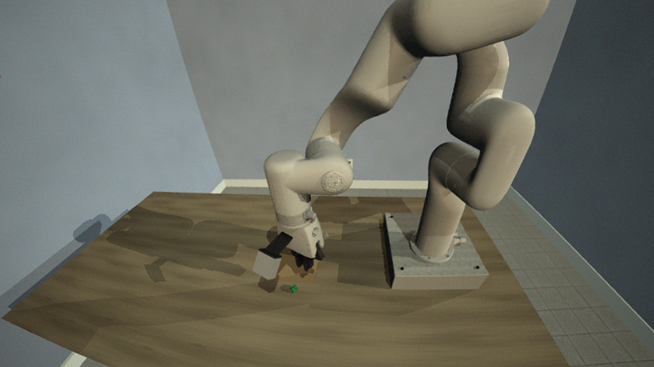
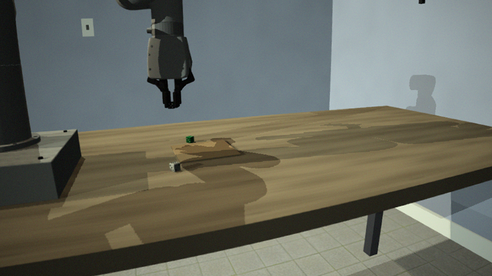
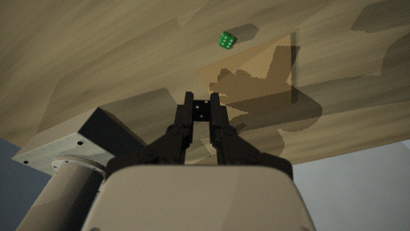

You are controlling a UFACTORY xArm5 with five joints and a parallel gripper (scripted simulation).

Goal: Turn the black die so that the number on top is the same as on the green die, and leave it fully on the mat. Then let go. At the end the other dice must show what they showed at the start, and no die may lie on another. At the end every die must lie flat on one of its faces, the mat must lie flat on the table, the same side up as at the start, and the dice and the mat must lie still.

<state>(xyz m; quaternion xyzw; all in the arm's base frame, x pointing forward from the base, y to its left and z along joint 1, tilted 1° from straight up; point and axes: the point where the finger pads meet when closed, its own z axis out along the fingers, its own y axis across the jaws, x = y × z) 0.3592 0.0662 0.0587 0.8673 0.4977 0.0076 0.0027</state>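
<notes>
Right now my hand is 5 cm short of the tan mat, 8 cm to the left of it and 12 cm above it. The rest, counted from my hand: green die: 4 cm ahead, 2 cm to the left, 11 cm below; black die: 1 cm below; white die: 4 cm behind, 18 cm to the right, 11 cm below.
</notes>
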